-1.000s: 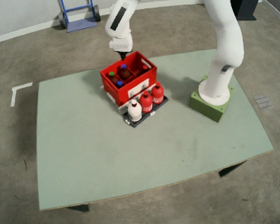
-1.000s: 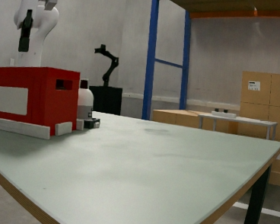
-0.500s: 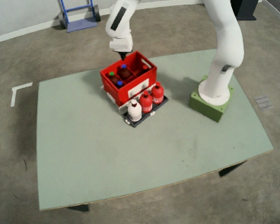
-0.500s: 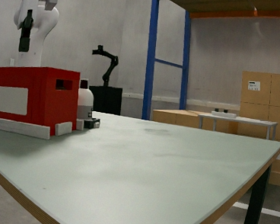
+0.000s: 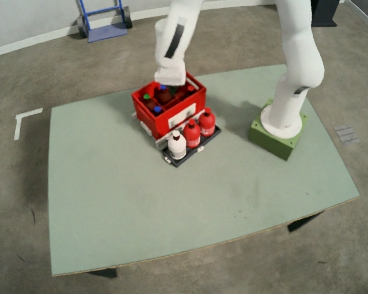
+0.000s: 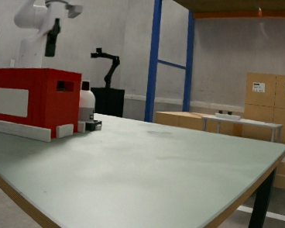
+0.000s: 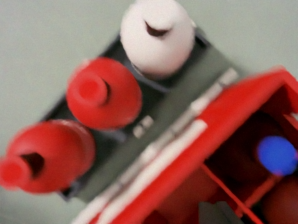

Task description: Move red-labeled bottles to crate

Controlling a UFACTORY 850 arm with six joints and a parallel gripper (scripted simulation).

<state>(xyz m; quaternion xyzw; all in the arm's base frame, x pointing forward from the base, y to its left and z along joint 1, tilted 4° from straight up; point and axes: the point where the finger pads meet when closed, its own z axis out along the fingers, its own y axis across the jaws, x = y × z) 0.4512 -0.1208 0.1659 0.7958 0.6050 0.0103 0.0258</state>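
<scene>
My gripper is now 2 cm short of the white bottle, 14 cm to the right of it and 16 cm above it. From my hand the other things lie so: red crate (1 cm ahead, 7 cm to the right, 16 cm below); then dark grey tray (6 cm behind, 10 cm to the left, 23 cm below); then red-capped bottle (13 cm behind, 5 cm to the left, 16 cm below).
</scene>
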